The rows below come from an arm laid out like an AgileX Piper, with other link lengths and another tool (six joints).
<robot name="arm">
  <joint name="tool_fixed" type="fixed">
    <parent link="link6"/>
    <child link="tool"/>
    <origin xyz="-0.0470 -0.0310 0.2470" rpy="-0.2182 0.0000 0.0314"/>
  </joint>
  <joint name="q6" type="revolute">
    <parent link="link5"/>
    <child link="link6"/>
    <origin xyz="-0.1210 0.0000 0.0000" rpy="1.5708 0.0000 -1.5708"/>
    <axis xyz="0 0 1"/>
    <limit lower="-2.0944" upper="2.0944"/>
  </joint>
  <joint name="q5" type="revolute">
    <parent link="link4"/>
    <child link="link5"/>
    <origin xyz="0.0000 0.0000 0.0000" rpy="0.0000 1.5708 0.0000"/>
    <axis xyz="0 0 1"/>
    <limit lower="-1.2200" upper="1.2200"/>
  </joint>
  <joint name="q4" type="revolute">
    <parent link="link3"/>
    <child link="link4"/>
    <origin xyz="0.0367 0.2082 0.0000" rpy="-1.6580 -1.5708 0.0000"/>
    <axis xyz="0 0 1"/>
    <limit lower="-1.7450" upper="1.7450"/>
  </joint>
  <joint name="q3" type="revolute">
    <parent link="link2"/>
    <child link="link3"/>
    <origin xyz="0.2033 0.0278 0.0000" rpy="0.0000 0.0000 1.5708"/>
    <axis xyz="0 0 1"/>
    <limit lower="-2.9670" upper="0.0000"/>
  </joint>
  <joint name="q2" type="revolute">
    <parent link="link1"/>
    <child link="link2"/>
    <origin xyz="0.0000 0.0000 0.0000" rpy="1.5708 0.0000 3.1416"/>
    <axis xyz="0 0 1"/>
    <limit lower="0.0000" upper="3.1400"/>
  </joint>
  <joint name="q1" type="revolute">
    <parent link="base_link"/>
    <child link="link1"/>
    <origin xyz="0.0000 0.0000 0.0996"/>
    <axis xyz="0 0 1"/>
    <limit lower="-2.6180" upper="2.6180"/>
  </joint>
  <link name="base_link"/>
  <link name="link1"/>
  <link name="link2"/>
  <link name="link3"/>
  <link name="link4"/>
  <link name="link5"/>
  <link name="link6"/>
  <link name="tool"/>
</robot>
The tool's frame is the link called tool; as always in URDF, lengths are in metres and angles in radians.
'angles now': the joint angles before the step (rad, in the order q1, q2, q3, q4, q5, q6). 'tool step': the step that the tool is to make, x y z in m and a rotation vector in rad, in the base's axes. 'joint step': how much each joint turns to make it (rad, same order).
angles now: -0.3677 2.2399 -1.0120 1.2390 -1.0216 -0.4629
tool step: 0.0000 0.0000 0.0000 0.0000 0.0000 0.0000
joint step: 0.0000 0.0000 0.0000 0.0000 0.0000 0.0000
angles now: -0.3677 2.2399 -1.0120 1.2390 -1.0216 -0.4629
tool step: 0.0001 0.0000 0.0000 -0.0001 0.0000 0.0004
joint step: -0.0001 0.0001 0.0002 -0.0007 0.0000 0.0004
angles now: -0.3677 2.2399 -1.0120 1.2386 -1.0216 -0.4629
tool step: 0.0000 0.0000 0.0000 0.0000 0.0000 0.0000
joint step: 0.0000 0.0000 0.0000 0.0000 0.0000 0.0000
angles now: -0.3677 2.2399 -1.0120 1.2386 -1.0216 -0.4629
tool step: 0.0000 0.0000 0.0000 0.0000 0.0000 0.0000
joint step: 0.0000 0.0000 0.0000 0.0000 0.0000 0.0000
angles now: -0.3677 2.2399 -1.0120 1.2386 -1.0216 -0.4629
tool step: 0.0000 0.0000 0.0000 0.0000 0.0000 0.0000
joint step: 0.0000 0.0000 0.0000 0.0000 0.0000 0.0000
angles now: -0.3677 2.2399 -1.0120 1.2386 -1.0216 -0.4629
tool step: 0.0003 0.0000 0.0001 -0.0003 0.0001 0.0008
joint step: 0.0000 0.0001 -0.0001 -0.0008 0.0000 0.0000
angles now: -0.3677 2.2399 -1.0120 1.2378 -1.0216 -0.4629
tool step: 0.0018 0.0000 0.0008 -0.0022 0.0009 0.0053
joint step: 0.0001 -0.0003 0.0003 -0.0057 0.0000 0.0000
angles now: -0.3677 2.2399 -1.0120 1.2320 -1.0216 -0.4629
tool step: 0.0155 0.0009 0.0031 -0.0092 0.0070 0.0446
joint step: 0.0000 -0.0002 -0.0001 -0.0451 0.0092 -0.0003
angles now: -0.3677 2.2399 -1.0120 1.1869 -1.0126 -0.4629
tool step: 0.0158 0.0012 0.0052 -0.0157 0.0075 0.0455
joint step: 0.0002 0.0003 -0.0003 -0.0484 0.0034 0.0000
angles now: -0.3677 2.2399 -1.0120 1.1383 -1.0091 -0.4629
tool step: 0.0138 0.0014 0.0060 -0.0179 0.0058 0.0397
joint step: 0.0001 0.0001 -0.0001 -0.0442 -0.0010 0.0008
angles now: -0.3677 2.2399 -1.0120 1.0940 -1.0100 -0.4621
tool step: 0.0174 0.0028 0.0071 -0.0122 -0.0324 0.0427
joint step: 0.0001 -0.0002 0.0003 -0.0631 -0.0012 0.0461
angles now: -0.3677 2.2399 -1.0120 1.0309 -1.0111 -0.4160
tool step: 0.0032 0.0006 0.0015 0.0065 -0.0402 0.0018
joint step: 0.0000 -0.0001 0.0002 -0.0182 -0.0018 0.0474
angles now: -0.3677 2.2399 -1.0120 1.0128 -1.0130 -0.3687
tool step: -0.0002 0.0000 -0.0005 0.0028 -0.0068 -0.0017
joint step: -0.0001 0.0006 0.0000 -0.0009 0.0002 0.0084
